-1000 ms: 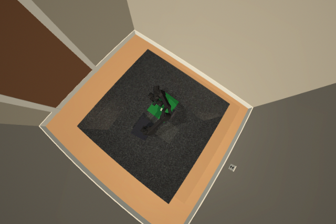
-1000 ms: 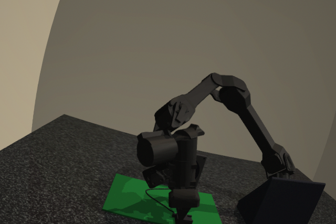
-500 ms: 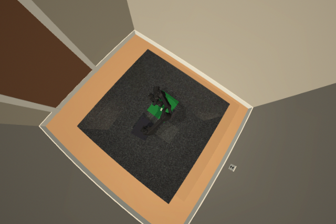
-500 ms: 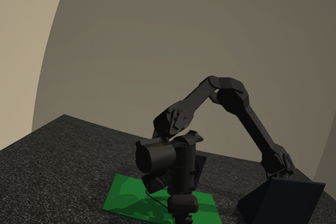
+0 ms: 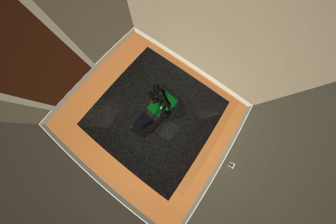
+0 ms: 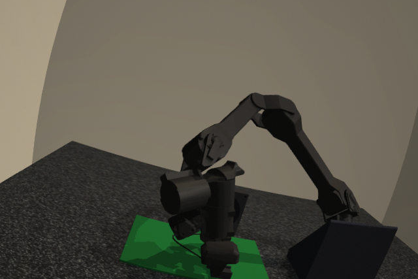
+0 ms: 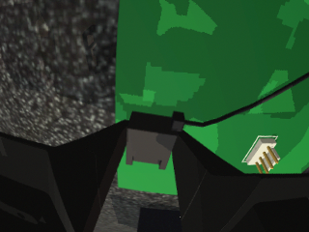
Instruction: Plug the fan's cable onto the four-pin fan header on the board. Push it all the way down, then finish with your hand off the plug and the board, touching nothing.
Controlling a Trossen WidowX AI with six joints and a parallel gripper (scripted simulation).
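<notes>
Now: the green board 20 mm ahead of my gripper tip, 100 mm to the right of it and 20 mm below it. The rest, counted from my gripper tip: cream four-pin header 20 mm behind, 100 mm to the right, 10 mm below; black fan plug 10 mm behind; black fan 30 mm behind, 240 mm to the right, 50 mm above.
</notes>
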